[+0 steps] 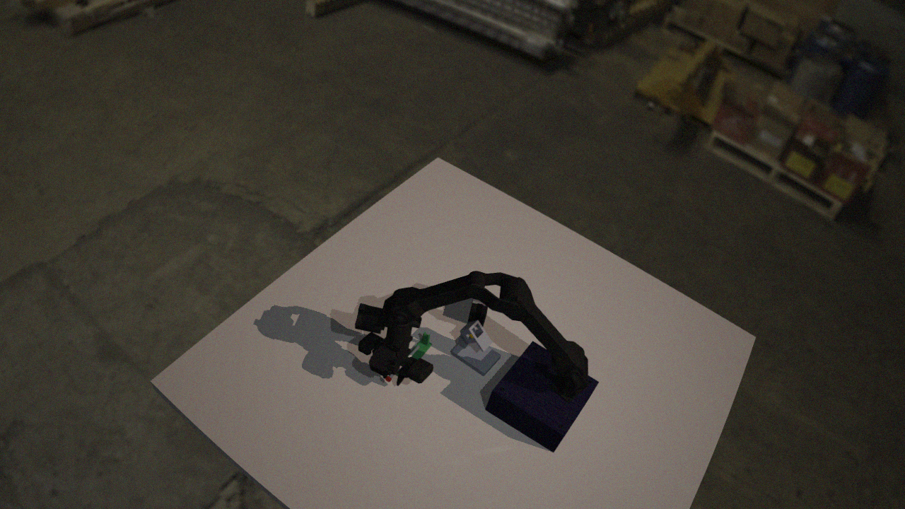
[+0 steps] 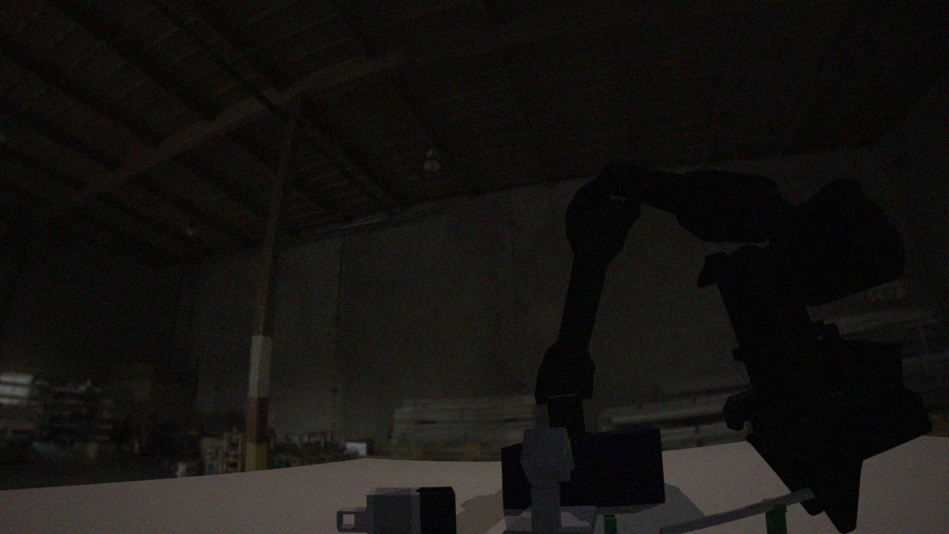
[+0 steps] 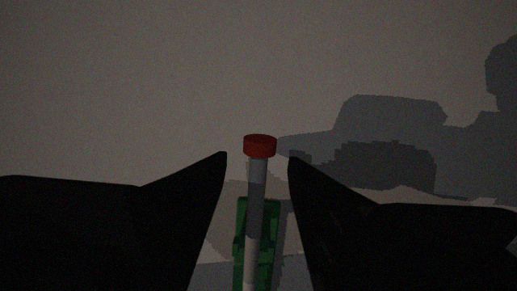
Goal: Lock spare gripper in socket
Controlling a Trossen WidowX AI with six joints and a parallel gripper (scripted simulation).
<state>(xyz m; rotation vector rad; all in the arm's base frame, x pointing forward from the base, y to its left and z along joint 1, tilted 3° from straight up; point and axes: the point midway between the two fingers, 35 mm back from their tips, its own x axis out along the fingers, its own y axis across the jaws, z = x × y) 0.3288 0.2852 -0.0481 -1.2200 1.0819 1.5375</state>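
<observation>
The green stand is 3 cm ahead of my gripper tip and 10 cm to the right of it. From my gripper tip the other things lie so: grey mount 6 cm behind, 24 cm to the right, 3 cm above; spare gripper 4 cm ahead, 36 cm to the right, 1 cm above.
</observation>
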